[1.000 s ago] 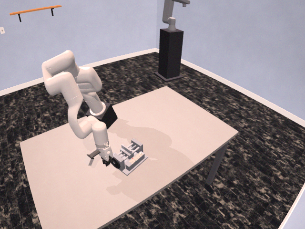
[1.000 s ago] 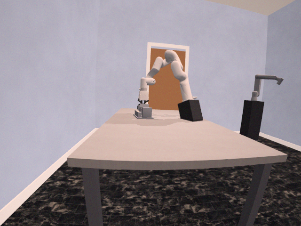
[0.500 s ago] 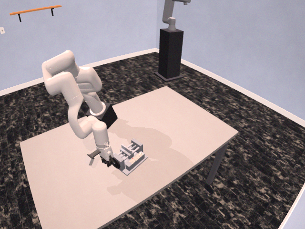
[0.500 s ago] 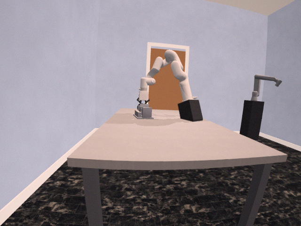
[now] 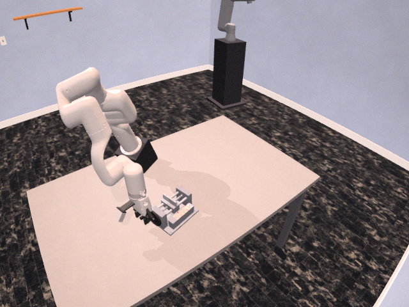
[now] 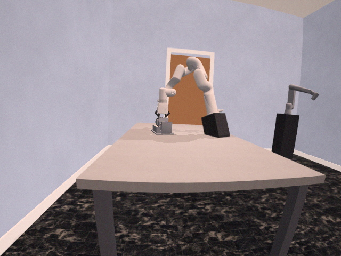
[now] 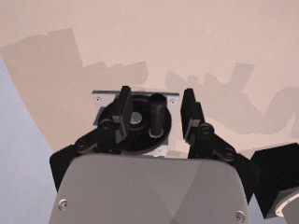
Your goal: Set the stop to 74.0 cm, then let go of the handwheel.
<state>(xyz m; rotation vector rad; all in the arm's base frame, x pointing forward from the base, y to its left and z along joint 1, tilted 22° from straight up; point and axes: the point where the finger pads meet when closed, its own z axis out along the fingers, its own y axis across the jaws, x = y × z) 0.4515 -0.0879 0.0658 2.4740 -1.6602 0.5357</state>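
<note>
My hand is 1 cm to the right of the handwheel knob. Round my hand: sliding stop block: 15 cm to the left, 2 cm behind, 1 cm below; then black handwheel: 2 cm to the left, 1 cm below.
</note>
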